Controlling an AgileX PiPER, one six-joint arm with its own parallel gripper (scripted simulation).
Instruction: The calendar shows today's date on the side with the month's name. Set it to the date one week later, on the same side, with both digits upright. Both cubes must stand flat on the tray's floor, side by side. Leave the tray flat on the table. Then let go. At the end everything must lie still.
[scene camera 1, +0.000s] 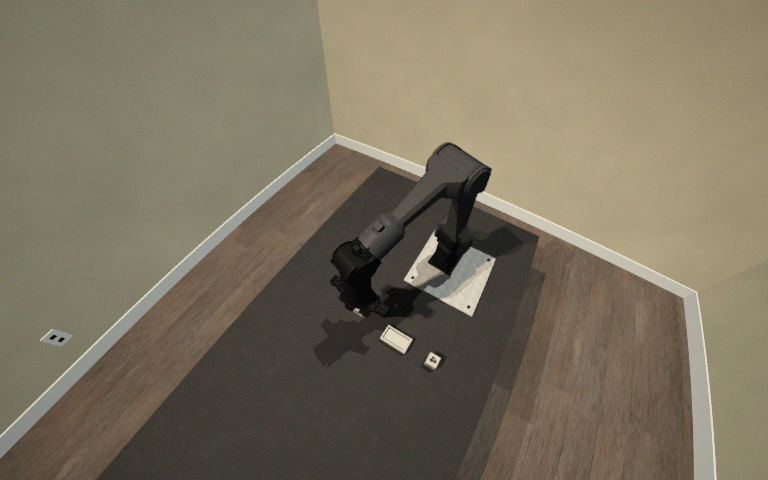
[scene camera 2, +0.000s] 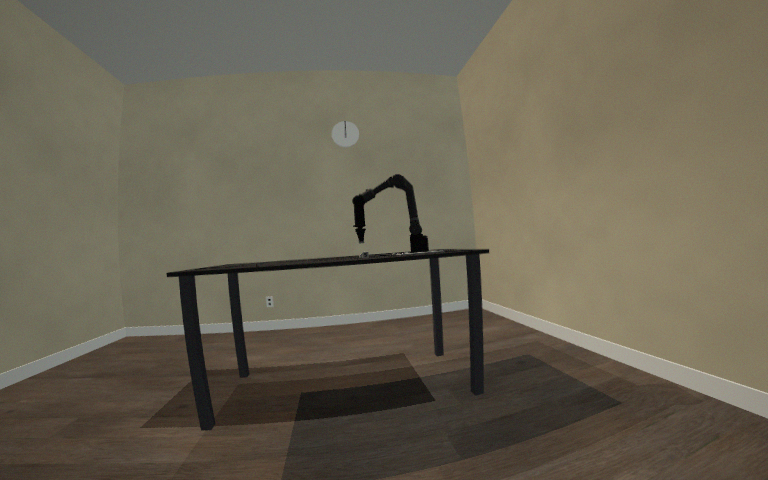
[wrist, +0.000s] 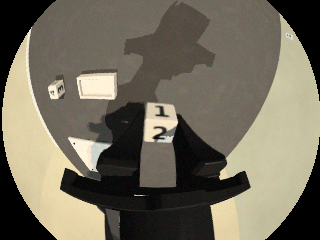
Labels:
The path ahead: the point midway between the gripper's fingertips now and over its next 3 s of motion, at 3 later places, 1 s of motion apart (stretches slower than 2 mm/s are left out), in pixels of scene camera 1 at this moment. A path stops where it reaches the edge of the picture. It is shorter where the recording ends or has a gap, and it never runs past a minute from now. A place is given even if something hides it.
The gripper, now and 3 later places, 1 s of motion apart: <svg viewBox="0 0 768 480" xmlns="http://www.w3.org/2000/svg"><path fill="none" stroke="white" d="M361 308L362 317L360 310L438 354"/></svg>

